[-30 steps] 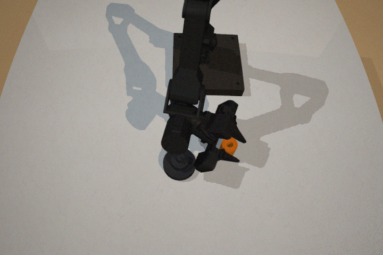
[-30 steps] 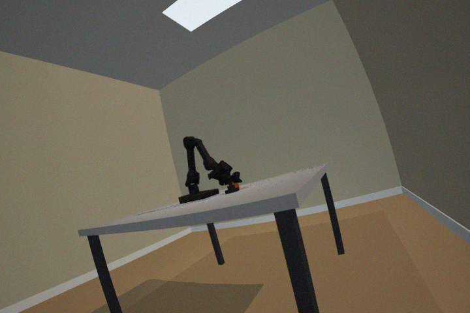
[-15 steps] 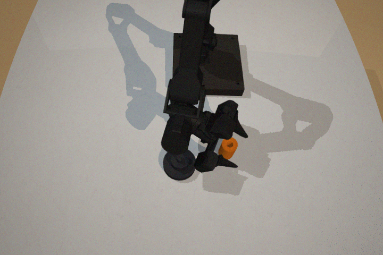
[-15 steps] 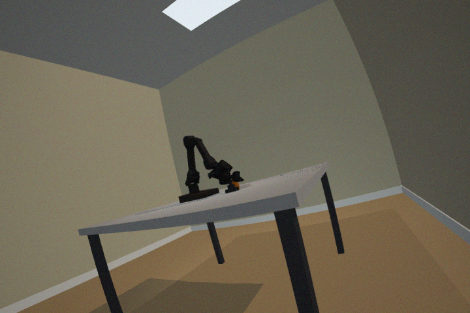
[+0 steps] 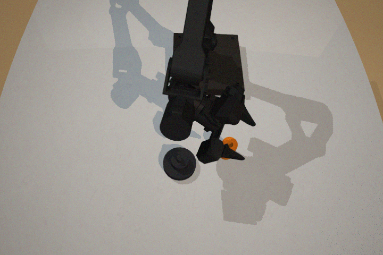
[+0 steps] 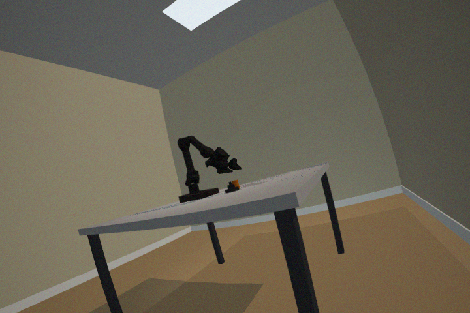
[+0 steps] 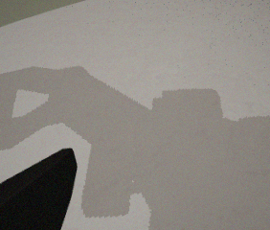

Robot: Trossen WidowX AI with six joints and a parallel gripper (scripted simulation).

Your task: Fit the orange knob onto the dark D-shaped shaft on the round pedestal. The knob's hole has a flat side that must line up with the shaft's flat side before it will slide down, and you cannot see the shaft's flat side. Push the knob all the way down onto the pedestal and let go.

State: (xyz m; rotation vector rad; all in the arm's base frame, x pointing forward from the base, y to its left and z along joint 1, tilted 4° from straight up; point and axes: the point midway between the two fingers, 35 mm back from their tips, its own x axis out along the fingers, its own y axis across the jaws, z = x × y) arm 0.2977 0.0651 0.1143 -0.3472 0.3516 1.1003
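The orange knob is 90 mm below my gripper tip, 30 mm to the right of it and 20 mm behind it. Also, from my gripper tip: round dark pedestal: 160 mm to the right, 90 mm below, 10 mm ahead.
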